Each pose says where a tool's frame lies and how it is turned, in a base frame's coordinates. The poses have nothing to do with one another.
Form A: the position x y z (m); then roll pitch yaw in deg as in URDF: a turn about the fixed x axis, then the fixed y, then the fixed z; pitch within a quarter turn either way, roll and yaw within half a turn.
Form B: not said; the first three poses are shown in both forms.
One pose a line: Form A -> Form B
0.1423, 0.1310, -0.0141, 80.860, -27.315, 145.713 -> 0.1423, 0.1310, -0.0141, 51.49, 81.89, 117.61
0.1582, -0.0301, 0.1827, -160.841, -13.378, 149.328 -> 0.1582, -0.0301, 0.1827, -154.33, 156.78, -125.93
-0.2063, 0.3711, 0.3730, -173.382, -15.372, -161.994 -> -0.2063, 0.3711, 0.3730, -138.36, 163.30, -157.26
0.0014, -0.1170, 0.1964, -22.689, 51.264, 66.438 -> 0.0014, -0.1170, 0.1964, 94.63, 54.74, -17.19
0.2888, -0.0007, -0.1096, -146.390, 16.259, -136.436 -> 0.2888, -0.0007, -0.1096, -23.59, 143.08, -62.22
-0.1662, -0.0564, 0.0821, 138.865, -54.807, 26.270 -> -0.1662, -0.0564, 0.0821, -20.63, 115.73, 155.11
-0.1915, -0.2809, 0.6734, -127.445, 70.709, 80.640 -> -0.1915, -0.2809, 0.6734, -153.50, 101.59, -15.53
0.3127, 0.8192, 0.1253, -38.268, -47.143, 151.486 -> 0.3127, 0.8192, 0.1253, -75.61, 57.72, -150.12
